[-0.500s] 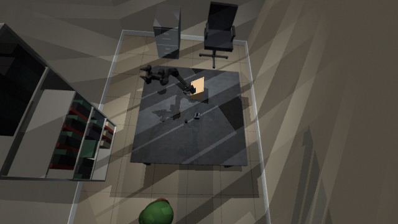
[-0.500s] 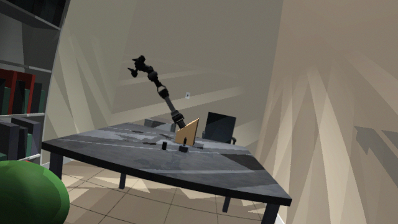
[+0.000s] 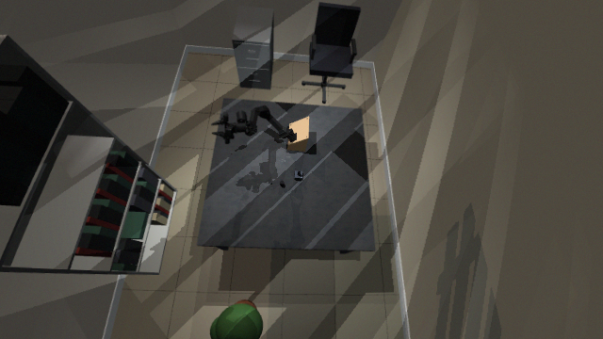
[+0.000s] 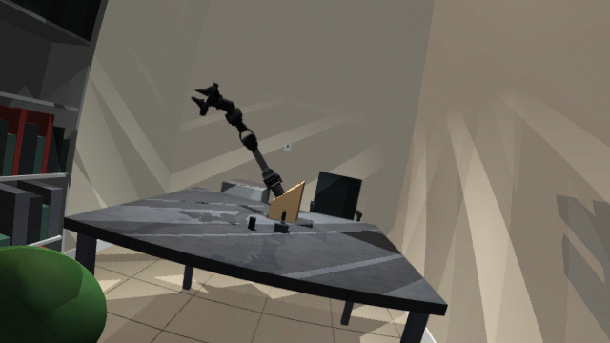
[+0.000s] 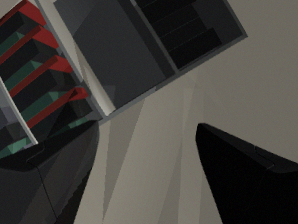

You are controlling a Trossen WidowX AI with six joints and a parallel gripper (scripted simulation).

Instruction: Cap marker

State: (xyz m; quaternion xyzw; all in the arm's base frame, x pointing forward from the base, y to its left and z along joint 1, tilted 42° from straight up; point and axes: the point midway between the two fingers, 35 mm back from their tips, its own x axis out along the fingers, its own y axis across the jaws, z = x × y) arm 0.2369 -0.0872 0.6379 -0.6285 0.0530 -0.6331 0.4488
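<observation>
Now: the marker cap 14 cm ahead of my gripper tip, 44 cm to the left of it and 54 cm below it. Round my gripper tip: holder block 6 cm ahead, 57 cm to the left, 55 cm below.
</observation>
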